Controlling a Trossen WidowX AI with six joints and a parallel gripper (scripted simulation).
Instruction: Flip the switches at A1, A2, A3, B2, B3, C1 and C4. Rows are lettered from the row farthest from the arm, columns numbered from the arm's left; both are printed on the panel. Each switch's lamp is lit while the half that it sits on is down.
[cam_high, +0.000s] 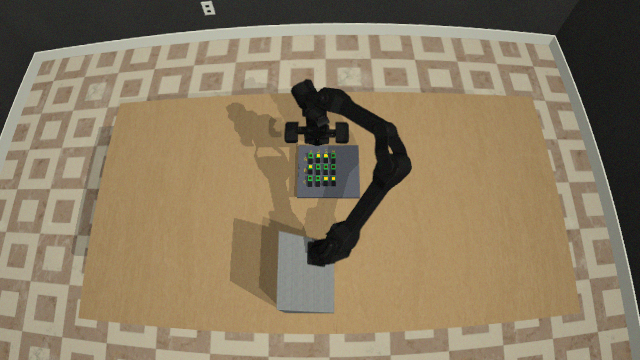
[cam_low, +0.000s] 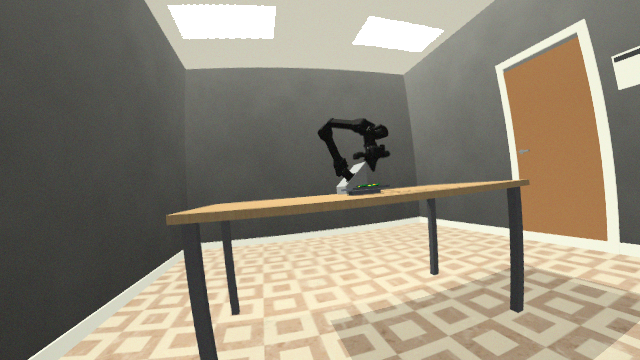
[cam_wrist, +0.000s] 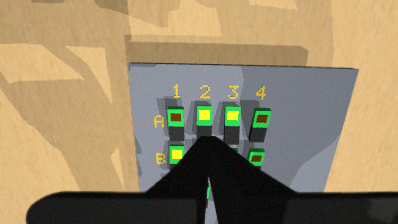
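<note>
Now: hand 10 mm past the switch A3, 30 mm to the left of it and 100 mm above it. The rest, counted from my hand: switch A2 (10 mm behind, 100 mm below); then switch A4 (10 mm behind, 50 mm to the right, 100 mm below); then switch A1 (10 mm behind, 20 mm to the left, 100 mm below).
</note>
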